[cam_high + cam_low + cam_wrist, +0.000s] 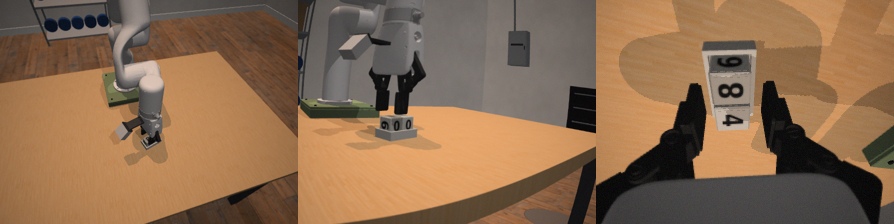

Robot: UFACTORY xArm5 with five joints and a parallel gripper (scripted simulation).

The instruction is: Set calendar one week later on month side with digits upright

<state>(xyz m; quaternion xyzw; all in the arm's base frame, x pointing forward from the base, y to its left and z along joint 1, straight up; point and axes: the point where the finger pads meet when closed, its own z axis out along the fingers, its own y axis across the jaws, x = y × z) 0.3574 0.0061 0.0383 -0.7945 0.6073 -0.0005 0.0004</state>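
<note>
My hand is 40 mm above the digit cube. The rest, counted from my hand: tray (60 mm below, 20 mm to the left).
</note>
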